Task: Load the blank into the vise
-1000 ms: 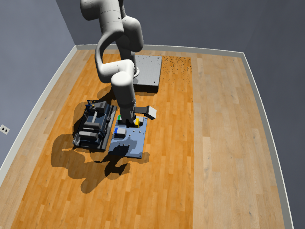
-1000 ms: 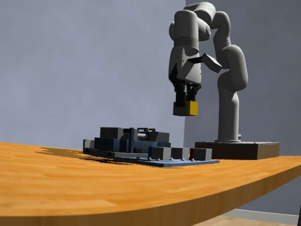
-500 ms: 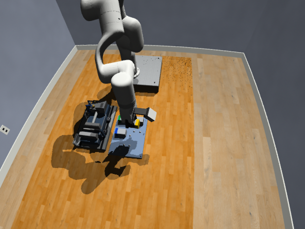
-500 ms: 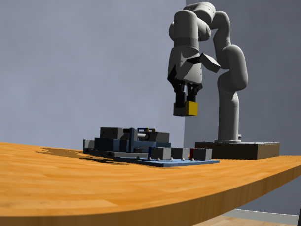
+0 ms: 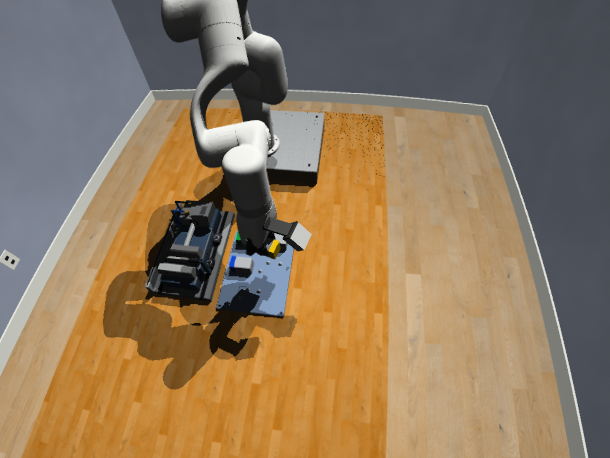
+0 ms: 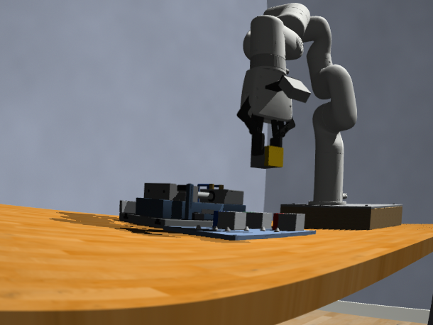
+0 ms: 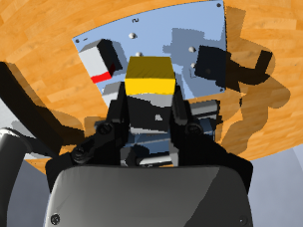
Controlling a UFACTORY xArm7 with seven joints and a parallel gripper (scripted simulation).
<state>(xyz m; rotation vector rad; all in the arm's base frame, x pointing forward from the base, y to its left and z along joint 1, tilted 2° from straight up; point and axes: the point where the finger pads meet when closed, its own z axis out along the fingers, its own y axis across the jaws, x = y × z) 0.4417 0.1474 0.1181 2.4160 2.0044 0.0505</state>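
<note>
My gripper is now 20 mm above the yellow-ended blank. The rest, counted from my hand: infeed plate 170 mm below, 50 mm to the right, 10 mm ahead; then blue-ended blank 150 mm below, 90 mm to the right, 10 mm ahead; then red-ended blank 150 mm below, 90 mm behind, 10 mm to the right.
</note>
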